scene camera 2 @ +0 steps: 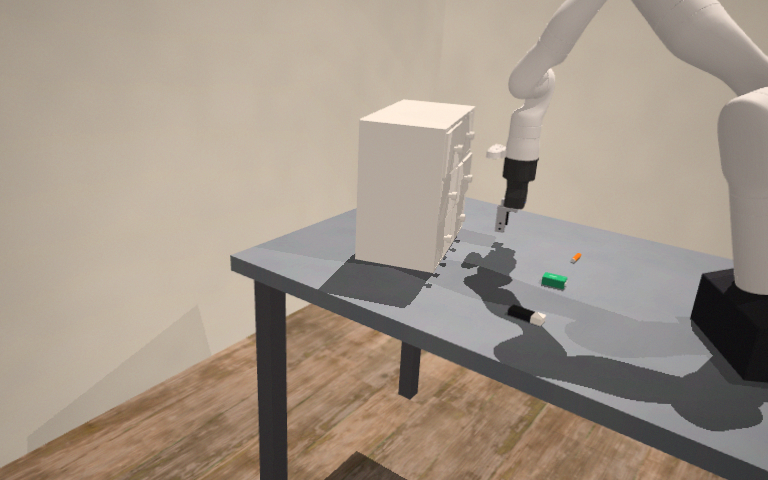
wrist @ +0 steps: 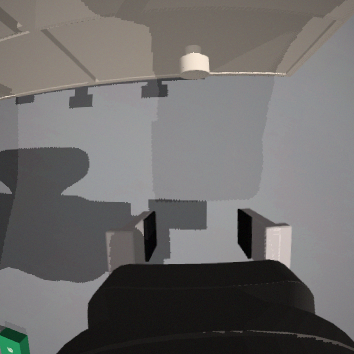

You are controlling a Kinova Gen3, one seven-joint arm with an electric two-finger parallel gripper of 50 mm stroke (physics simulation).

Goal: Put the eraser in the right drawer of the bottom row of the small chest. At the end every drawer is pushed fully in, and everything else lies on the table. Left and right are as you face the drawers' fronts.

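Frame: origin at the arm's base, x down, y right, z back, level; metres.
Seen in the pictures: gripper, fingertip midpoint: [scene camera 2: 501, 227] [wrist: 196, 227]; arm's base, link origin: [scene camera 2: 767, 281].
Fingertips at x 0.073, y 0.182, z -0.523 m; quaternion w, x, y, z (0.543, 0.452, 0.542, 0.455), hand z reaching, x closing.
Note:
Pixels of each thing's top centre, then the offset from my fingertips to it. "spot": a spot on its surface instead. Level surfaces: height alone.
- eraser, top centre: [scene camera 2: 526, 311] dx +0.029, dy -0.335, dz +0.167 m
- bottom right drawer's round knob, surface spot: [wrist: 194, 64] [scene camera 2: 464, 214] spot: dx -0.019, dy -0.015, dz -0.094 m
- green block, top centre: [scene camera 2: 555, 276] dx +0.025, dy -0.155, dz +0.175 m
- table, surface height: dx +0.042 m
- small orange stick, top centre: [scene camera 2: 576, 255] dx +0.032, dy +0.009, dz +0.183 m
The eraser [scene camera 2: 526, 315], a black sleeve with a white end, lies on the table near its front edge; it does not show in the wrist view. The small white chest [scene camera 2: 399, 186] [wrist: 120, 55] stands at the left of the table, its fronts facing the robot. The bottom right drawer's round knob [scene camera 2: 461, 217] [wrist: 194, 64] is on the far side in the scene view and at upper centre in the wrist view. That drawer looks closed. My gripper [scene camera 2: 503, 226] [wrist: 196, 227] is open and empty, pointing down above the table, in front of the chest and apart from the knob.
A green block [scene camera 2: 553, 280] [wrist: 13, 342] lies on the table [scene camera 2: 645, 257] between the eraser and a small orange stick [scene camera 2: 576, 258]. The robot's black base [scene camera 2: 727, 328] stands at the right. The table's front edge [scene camera 2: 362, 324] runs below the chest.

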